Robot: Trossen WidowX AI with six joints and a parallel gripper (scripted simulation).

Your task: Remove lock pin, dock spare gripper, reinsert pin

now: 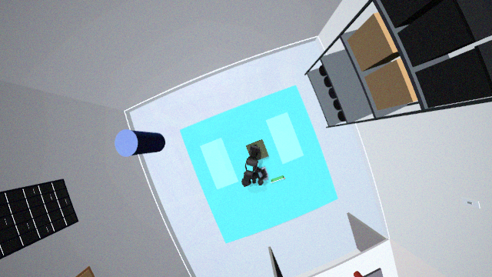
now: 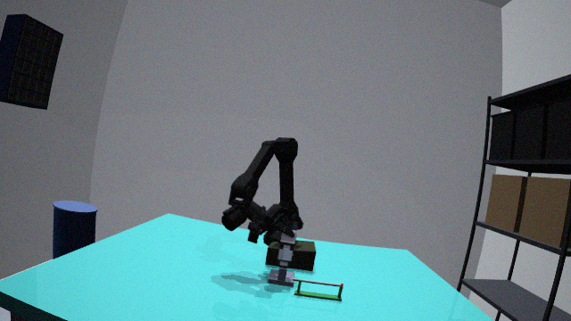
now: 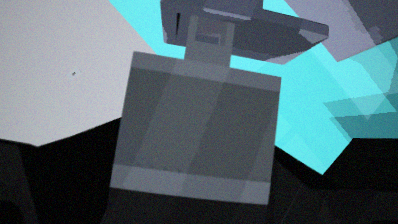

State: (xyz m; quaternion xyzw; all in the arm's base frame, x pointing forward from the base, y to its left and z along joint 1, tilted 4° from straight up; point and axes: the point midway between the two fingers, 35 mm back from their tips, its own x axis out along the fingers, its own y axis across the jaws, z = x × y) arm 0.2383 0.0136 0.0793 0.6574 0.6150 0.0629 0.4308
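The green stand is 120 mm ahead of my gripper tip, 110 mm to the left of it and 110 mm below it. Also, from my gripper tip: grey mount (80 mm below, 30 mm ahead, 10 mm to the right); then spare gripper (20 mm to the right).
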